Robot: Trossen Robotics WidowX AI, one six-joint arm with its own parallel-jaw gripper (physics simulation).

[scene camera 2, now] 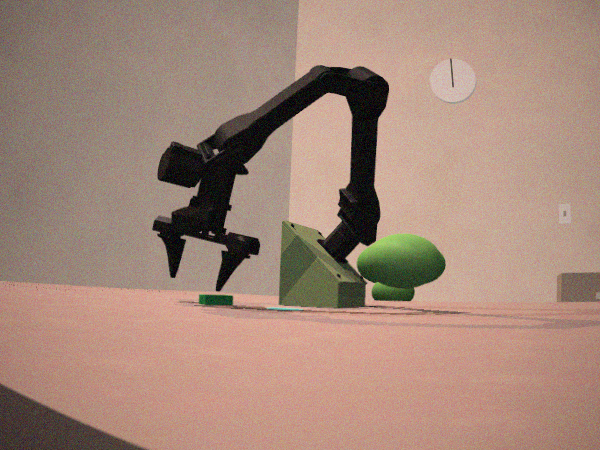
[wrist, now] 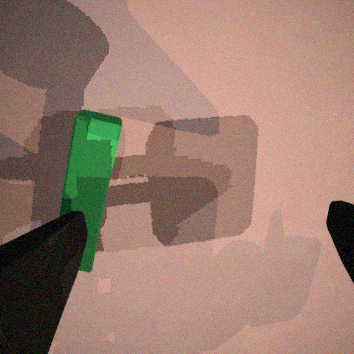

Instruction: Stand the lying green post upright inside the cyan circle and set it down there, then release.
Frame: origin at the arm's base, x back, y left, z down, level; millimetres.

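Seen in the pictures: gripper, fingertip midpoint: (scene camera 2: 194,284) (wrist: 208,218); arm's base at its link origin: (scene camera 2: 332,252).
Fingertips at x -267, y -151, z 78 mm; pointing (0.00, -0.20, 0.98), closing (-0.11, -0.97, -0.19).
Offsets run from my fingertips to a thing's top centre. "pt": to the spot under its first point. Level surfaces: height alone.
The green post {dy +45, dx +1, dz +15 mm} (scene camera 2: 216,300) (wrist: 92,165) lies flat on the table. In the wrist view it is at the left, running nearly up and down the picture with a slight slant, and the left finger hides part of its lower end. The cyan circle {pt dy +166, dx +12, dz +31 mm} (scene camera 2: 285,309) shows as a thin strip on the table, to the right of the post in the scene view; it does not show in the wrist view. My gripper (scene camera 2: 196,283) (wrist: 208,218) is open and empty, pointing down, with its fingertips a little above the post's height. The post is near one finger, off the middle of the gap.
The olive-green wedge base (scene camera 2: 315,275) of the arm stands right of the circle in the scene view. A green rounded object (scene camera 2: 401,260) shows to the right of the base. The arm's shadows fall across the table {dz +31 mm} (scene camera 2: 300,370) around the post.
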